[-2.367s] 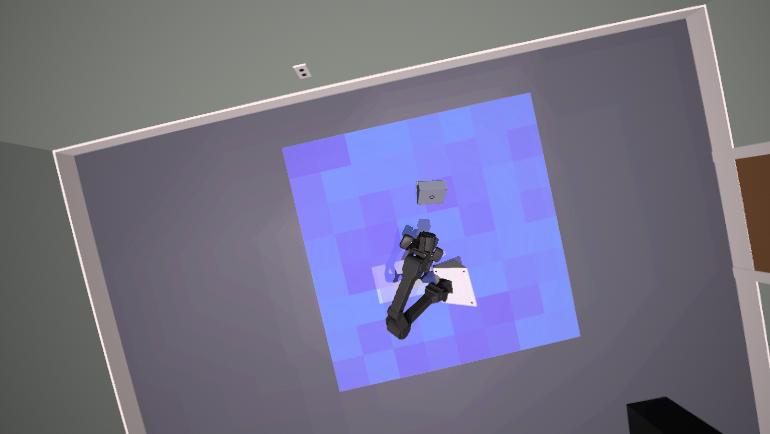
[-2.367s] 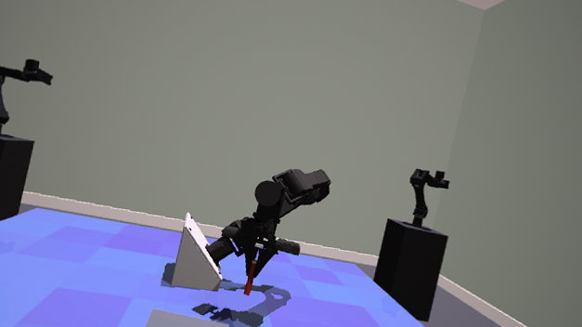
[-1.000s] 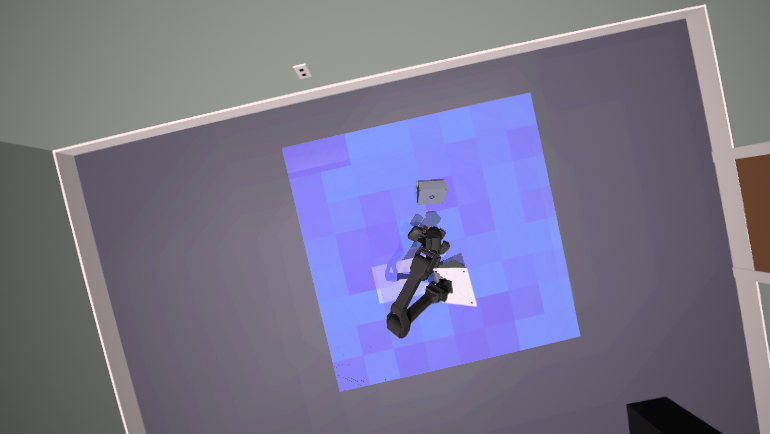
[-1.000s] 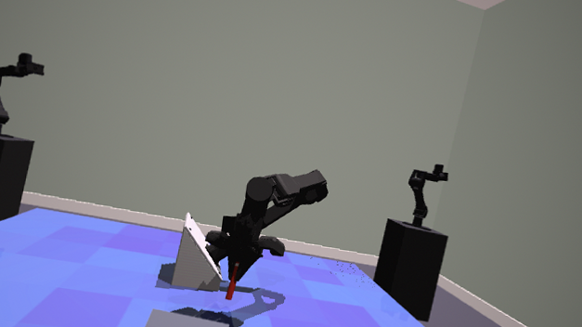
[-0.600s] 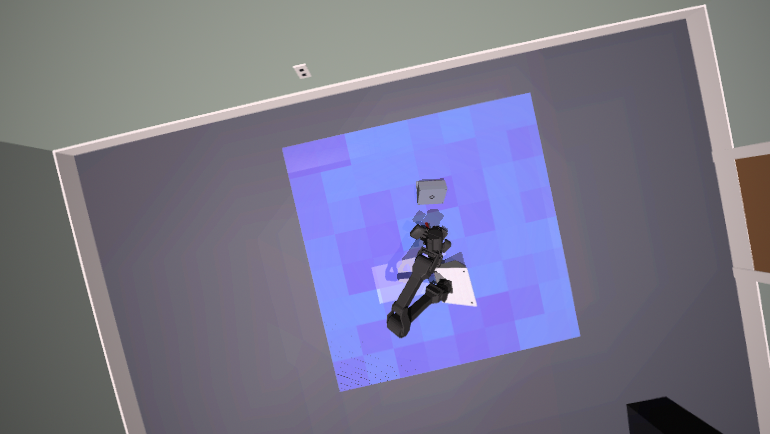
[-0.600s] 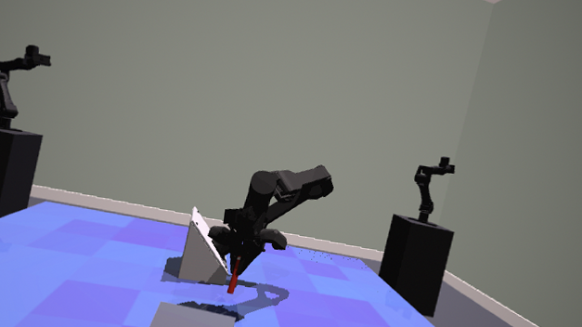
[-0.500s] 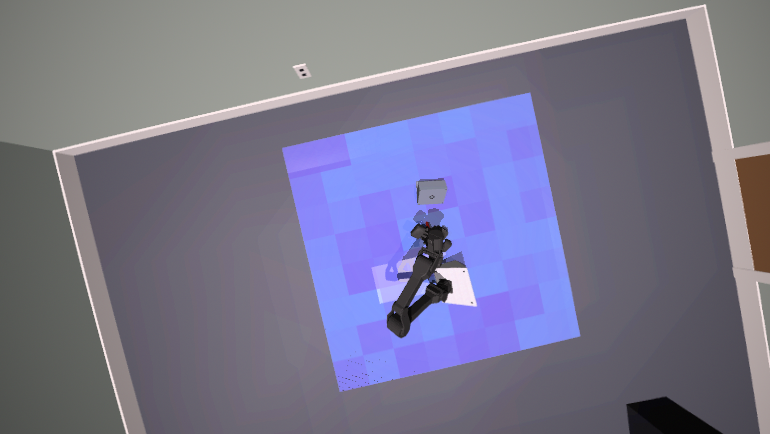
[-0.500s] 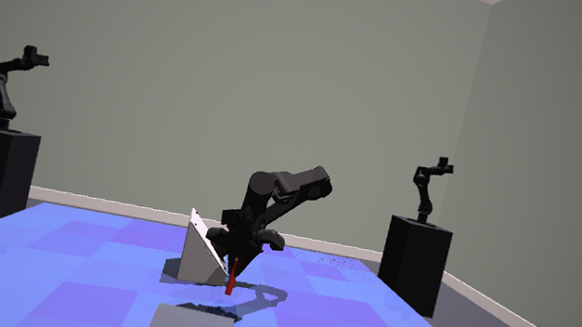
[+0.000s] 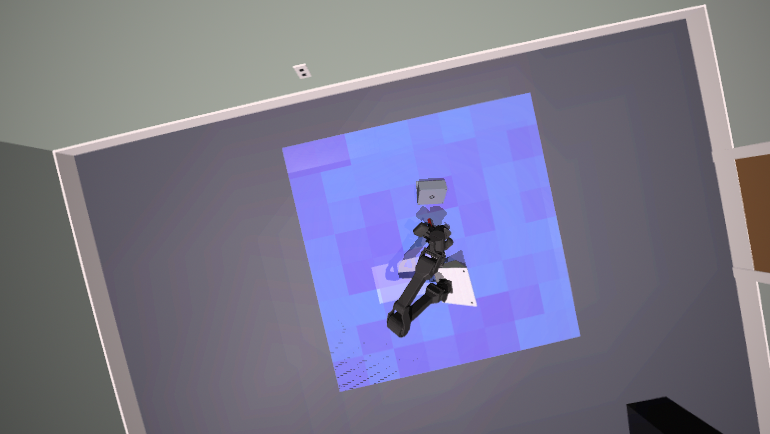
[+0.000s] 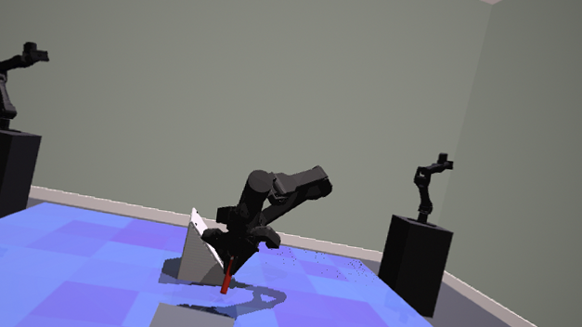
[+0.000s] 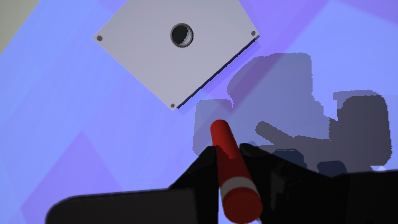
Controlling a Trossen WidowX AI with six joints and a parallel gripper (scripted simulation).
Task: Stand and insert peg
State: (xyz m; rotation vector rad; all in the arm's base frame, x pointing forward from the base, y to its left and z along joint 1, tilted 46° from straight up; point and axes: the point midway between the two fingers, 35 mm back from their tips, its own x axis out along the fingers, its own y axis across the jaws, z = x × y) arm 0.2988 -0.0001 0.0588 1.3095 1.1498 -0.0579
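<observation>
My gripper tip is now 15 cm short of the grey sloped panel, 4 cm to the left of it and 7 cm above it. The rest, counted from my gripper tip: red peg 1 cm behind, 1 cm above.
</observation>
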